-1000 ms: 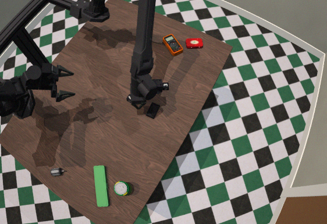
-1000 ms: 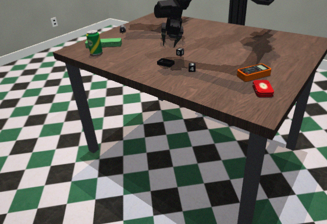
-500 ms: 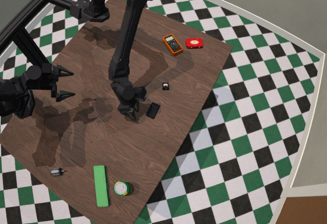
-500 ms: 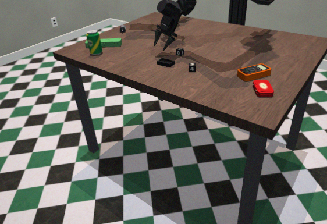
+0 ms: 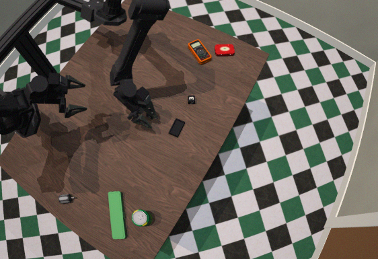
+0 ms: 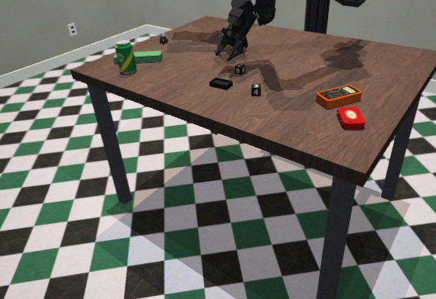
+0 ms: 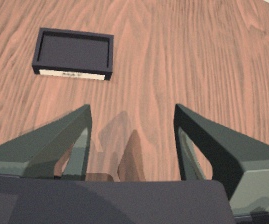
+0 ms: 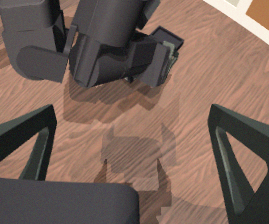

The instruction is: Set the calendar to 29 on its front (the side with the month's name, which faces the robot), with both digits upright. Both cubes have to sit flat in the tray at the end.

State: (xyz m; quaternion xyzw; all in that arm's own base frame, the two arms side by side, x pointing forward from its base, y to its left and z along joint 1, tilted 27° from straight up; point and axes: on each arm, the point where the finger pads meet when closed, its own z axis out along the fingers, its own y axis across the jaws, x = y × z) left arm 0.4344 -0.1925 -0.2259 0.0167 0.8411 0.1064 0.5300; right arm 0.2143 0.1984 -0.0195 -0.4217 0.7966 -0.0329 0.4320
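My left hand is 70 mm short of the black cube, 190 mm to the right of it and 60 mm above it. Round my left hand: black calendar tray 80 mm ahead, 50 mm to the left, 70 mm below; then green case 70 mm ahead, 410 mm to the right, 60 mm below; then red box 80 mm ahead, 500 mm to the left, 60 mm below.
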